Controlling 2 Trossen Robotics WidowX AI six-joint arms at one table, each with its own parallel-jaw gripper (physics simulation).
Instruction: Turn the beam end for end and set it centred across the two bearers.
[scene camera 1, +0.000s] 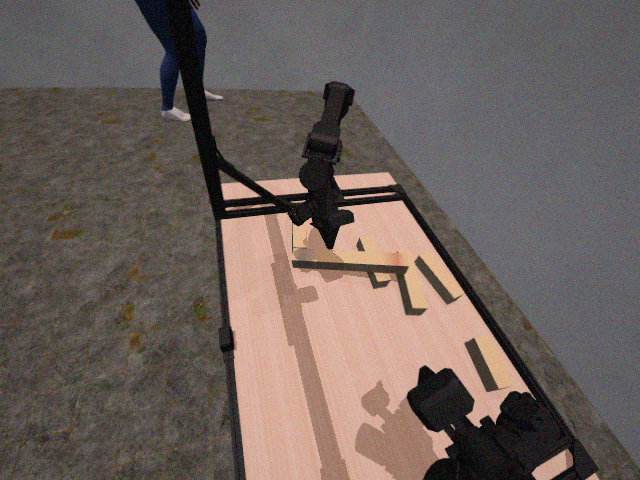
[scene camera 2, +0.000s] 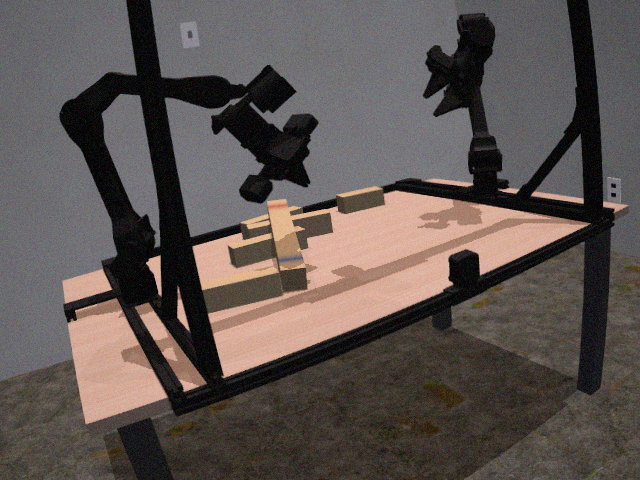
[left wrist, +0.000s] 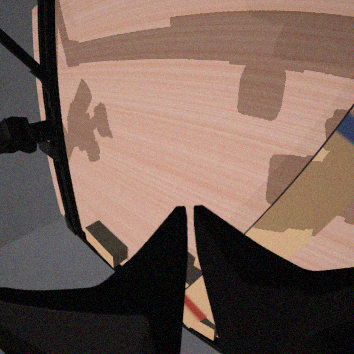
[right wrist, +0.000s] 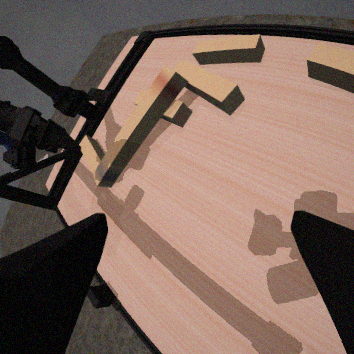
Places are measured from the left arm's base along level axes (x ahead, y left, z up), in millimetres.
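Pixels of known places: left gripper, fingertip midpoint: (scene camera 1: 330, 249) (scene camera 2: 307, 185) (left wrist: 188, 214) (right wrist: 79, 148); right gripper, fingertip midpoint: (scene camera 2: 429, 107) (right wrist: 201, 222); left arm's base, link origin: (scene camera 2: 140, 299) (right wrist: 93, 113); right arm's base, link origin: (scene camera 2: 486, 193) (left wrist: 51, 128).
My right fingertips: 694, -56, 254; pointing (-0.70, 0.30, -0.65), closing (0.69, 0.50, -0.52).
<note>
Ahead of a thing's pixels: the offset from my right fingertips to its top centre, as dx, dy, dz. "spot": to the spot under its first point.
The wooden beam (scene camera 1: 356, 257) (scene camera 2: 284, 227) (left wrist: 325, 185) (right wrist: 141, 132) lies across other blocks. Its red band {spot: -329, +173, -174} (scene camera 2: 277, 205) (left wrist: 195, 307) is at the far end in scene camera 2, its blue band {spot: -427, -74, -222} (scene camera 2: 291, 259) (left wrist: 346, 125) at the near end. The red end lies over an angled block {-285, +226, -223} (scene camera 1: 412, 294) (right wrist: 215, 92); a short block {-381, +143, -229} (scene camera 1: 381, 276) (scene camera 2: 250, 249) passes under the beam. Which blocks are the bearers I cannot tell. My left gripper (scene camera 1: 330, 246) (scene camera 2: 308, 184) (left wrist: 188, 214) is shut and empty, above the beam. My right gripper (scene camera 2: 430, 105) (right wrist: 201, 222) is open and empty, high and away from the beam.
A long block {-543, -60, -229} (scene camera 2: 242, 290) (right wrist: 92, 152) adjoins the blue end. Another block {-280, +335, -229} (scene camera 1: 438, 279) (right wrist: 230, 50) lies near the red end, and a separate block {-13, +324, -226} (scene camera 1: 493, 361) (scene camera 2: 360, 200) farther off. A black frame rail (scene camera 1: 230, 403) borders the table; an upright post (scene camera 2: 155, 129) stands beside the left arm.
</note>
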